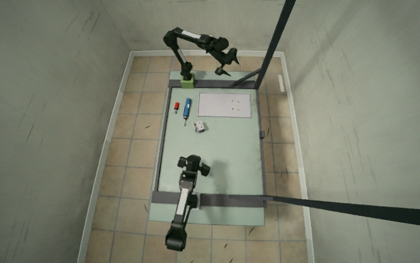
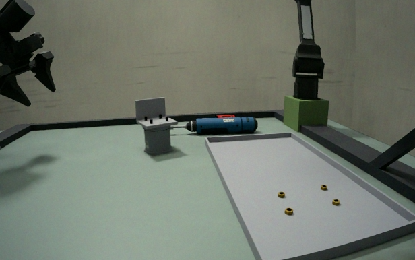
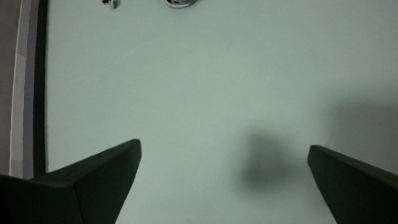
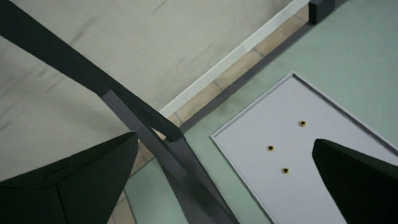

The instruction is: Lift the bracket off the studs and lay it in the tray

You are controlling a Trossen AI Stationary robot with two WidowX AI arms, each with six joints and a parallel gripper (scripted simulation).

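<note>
Now: the grey L-shaped bracket 28 cm to the left of my right hand, 26 cm below it and 25 cm ahead of it. Also, from my right hand: grey joint module: 30 cm below, 28 cm to the left, 25 cm ahead; then tray: 33 cm below, 8 cm to the left, 4 cm ahead; then red-handled tool: 42 cm ahead, 32 cm below, 8 cm to the left.
</note>
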